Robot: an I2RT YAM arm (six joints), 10 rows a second.
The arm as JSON. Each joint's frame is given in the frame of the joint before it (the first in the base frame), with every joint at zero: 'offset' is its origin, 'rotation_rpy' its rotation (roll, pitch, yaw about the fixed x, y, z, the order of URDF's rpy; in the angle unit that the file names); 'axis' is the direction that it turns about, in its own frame. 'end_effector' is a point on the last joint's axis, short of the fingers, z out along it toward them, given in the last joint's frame.
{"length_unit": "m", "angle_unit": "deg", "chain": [
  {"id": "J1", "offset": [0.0, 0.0, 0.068], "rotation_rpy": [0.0, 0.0, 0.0], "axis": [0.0, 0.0, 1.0]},
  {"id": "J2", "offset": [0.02, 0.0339, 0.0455], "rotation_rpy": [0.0, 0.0, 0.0], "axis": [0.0, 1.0, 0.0]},
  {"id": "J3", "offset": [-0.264, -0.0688, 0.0], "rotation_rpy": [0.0, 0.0, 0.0], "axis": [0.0, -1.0, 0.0]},
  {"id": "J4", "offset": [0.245, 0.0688, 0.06], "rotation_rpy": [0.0, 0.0, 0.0], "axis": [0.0, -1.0, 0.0]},
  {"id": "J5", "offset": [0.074, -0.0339, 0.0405], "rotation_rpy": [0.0, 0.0, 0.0], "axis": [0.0, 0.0, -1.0]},
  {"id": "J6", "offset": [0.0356, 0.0, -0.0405], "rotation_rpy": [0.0, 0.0, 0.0], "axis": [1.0, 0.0, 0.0]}
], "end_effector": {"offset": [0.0, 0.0, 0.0], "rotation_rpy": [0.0, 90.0, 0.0]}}
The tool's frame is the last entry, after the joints.
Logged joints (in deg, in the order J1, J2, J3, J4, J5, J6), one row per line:
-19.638 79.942 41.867 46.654 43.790 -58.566
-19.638 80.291 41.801 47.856 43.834 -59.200
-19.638 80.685 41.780 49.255 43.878 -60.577
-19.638 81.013 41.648 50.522 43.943 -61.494
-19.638 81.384 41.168 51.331 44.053 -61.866
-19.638 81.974 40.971 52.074 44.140 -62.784
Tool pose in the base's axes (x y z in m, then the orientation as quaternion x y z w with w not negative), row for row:
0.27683 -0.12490 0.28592 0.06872 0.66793 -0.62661 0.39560
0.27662 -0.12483 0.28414 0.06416 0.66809 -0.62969 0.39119
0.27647 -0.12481 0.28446 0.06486 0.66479 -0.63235 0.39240
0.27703 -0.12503 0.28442 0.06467 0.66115 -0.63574 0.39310
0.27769 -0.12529 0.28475 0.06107 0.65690 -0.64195 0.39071
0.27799 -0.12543 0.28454 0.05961 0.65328 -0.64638 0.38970
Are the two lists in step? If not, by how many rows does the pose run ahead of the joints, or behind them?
The pose runs 2 rows behind the joints: the pose in row i belongs to the joints in row i - 2.
